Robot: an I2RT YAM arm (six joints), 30 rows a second.
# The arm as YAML. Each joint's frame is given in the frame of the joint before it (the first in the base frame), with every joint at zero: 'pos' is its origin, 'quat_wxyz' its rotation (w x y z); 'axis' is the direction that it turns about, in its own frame. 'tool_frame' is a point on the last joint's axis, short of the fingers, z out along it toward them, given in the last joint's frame.
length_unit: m
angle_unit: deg
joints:
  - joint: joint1
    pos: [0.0, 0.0, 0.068]
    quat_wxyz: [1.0, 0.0, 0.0, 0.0]
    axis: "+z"
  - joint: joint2
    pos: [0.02, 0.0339, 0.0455]
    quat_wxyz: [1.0, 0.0, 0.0, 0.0]
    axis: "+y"
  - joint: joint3
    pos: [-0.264, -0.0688, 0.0]
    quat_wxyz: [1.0, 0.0, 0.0, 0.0]
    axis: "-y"
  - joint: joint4
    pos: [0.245, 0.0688, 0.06]
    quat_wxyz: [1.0, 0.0, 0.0, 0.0]
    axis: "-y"
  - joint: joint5
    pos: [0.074, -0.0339, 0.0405]
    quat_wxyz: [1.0, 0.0, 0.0, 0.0]
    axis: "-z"
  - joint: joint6
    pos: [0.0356, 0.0, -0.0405]
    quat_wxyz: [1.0, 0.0, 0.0, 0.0]
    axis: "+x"
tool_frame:
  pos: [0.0, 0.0, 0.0]
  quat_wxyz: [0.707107, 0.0, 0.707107, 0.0]
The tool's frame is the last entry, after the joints.
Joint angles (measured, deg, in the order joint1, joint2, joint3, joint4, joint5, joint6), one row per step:
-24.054 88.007 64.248 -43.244 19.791 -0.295
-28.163 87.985 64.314 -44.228 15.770 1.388
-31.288 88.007 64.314 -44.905 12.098 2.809
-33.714 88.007 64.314 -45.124 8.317 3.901
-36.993 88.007 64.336 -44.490 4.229 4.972
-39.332 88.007 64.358 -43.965 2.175 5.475
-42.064 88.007 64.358 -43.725 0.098 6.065
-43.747 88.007 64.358 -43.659 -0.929 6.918
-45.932 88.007 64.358 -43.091 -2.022 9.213
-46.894 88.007 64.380 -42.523 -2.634 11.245
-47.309 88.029 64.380 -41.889 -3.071 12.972
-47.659 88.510 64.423 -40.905 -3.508 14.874
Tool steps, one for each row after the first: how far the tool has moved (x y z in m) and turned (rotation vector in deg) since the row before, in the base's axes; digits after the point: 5 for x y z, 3 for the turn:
-0.01030 -0.01630 -0.00097 4.055 -1.562 -4.046
-0.00822 -0.01156 -0.00109 3.583 -1.635 -3.044
-0.00598 -0.00845 -0.00054 3.314 -2.081 -2.054
-0.00759 -0.01253 0.00030 2.973 -3.057 -2.769
-0.00606 -0.00922 0.00042 1.290 -1.745 -2.031
-0.00822 -0.01017 0.00015 1.462 -1.589 -2.482
-0.00551 -0.00610 0.00005 0.894 -0.913 -2.074
-0.00692 -0.00841 0.00044 0.990 -1.702 -3.870
-0.00267 -0.00402 0.00056 0.579 -1.344 -2.579
-0.00063 -0.00216 0.00040 0.367 -1.167 -1.810
0.00073 -0.00317 -0.00138 0.483 -1.173 -1.892

